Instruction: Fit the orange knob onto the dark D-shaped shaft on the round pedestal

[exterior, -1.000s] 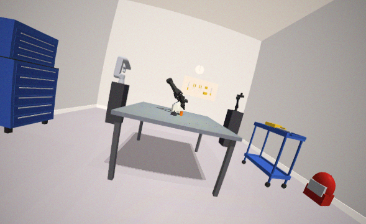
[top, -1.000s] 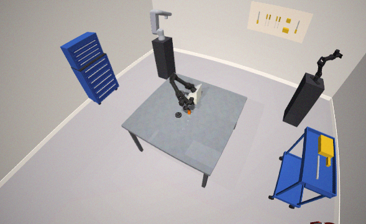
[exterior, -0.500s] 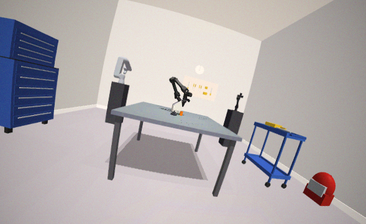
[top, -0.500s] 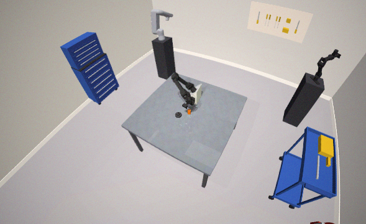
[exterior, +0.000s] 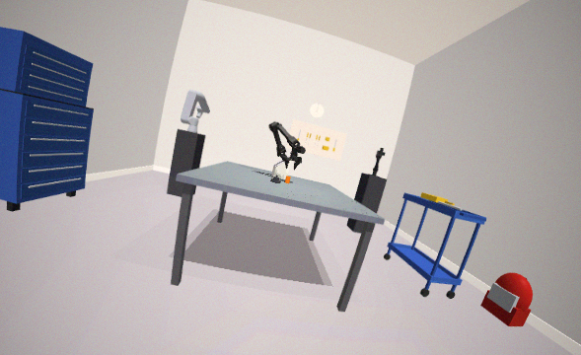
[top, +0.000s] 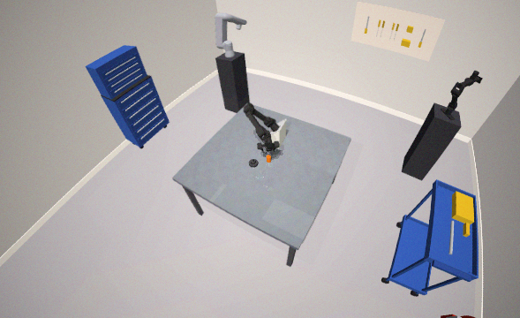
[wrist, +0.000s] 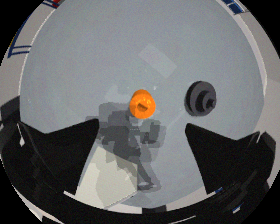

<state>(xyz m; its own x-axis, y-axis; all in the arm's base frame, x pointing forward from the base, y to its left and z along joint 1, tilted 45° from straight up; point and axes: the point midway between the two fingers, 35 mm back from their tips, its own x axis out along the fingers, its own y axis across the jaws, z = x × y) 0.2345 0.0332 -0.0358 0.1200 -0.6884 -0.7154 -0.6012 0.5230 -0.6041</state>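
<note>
Right now my gripper tip is 100 mm above the orange knob. From my gripper tip the other things lie so: dark round pedestal 100 mm ahead, 100 mm to the right, 90 mm below.
</note>
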